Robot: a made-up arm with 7 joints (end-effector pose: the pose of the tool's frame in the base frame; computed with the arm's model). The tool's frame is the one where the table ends. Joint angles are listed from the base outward.
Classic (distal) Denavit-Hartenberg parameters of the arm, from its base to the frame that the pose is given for. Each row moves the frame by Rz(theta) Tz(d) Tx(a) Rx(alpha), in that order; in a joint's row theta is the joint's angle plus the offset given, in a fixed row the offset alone. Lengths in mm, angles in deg.
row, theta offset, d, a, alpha
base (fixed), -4.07, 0, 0, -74.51
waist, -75.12, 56.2, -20.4, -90
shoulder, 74, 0, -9.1, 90
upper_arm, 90, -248.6, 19.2, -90
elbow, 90, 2.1, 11.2, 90
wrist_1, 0, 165.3, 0, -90
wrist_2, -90, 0, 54.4, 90
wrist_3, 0, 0, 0, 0
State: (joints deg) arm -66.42 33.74 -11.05 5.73 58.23 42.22 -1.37
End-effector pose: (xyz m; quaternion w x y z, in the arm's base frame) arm 0.3875 0.1184 0.0242 0.7213 0.5971 -0.1144 0.3319
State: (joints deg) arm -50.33 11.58 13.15 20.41 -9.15 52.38 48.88
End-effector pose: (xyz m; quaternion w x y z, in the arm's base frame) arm 0.3839 0.1017 -0.1850 0.8639 0.0903 0.3014 0.3933
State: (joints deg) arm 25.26 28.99 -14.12 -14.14 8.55 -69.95 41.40
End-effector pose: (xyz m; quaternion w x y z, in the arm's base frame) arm 0.0236 0.1193 -0.2392 0.9355 -0.0215 -0.3501 0.0435
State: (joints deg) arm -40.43 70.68 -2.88 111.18 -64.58 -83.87 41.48
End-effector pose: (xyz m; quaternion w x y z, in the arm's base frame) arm 0.0969 0.4607 -0.0790 0.4037 0.2608 -0.4302 0.7642
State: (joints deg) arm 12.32 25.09 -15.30 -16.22 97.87 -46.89 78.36
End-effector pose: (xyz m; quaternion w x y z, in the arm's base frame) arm 0.0752 0.0817 -0.2919 0.6755 0.3715 -0.6262 -0.1161
